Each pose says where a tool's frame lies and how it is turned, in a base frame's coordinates. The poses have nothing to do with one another.
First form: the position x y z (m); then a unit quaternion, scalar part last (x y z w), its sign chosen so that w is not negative.
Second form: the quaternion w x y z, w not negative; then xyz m. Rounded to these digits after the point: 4 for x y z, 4 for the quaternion.
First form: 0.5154, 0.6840, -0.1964, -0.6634, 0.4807, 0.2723, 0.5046
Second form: 0.5046, -0.6634, 0.4807, 0.2723, 0.5154, 0.6840, -0.1964
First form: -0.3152, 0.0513, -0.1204, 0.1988, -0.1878, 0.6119, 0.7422
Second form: 0.7422, 0.1988, -0.1878, 0.6119, -0.3152, 0.0513, -0.1204
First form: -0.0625, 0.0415, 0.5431, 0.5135, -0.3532, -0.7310, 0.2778
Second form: 0.2778, 0.5135, -0.3532, -0.7310, -0.0625, 0.0415, 0.5431
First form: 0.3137, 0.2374, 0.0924, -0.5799, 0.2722, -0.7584, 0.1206
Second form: 0.1206, -0.5799, 0.2722, -0.7584, 0.3137, 0.2374, 0.0924
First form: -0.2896, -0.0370, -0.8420, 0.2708, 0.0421, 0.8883, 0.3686
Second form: 0.3686, 0.2708, 0.0421, 0.8883, -0.2896, -0.0370, -0.8420
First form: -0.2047, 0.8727, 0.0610, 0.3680, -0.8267, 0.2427, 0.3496
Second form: 0.3496, 0.3680, -0.8267, 0.2427, -0.2047, 0.8727, 0.0610
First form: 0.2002, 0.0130, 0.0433, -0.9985, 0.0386, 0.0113, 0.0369
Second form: 0.0369, -0.9985, 0.0386, 0.0113, 0.2002, 0.0130, 0.0433
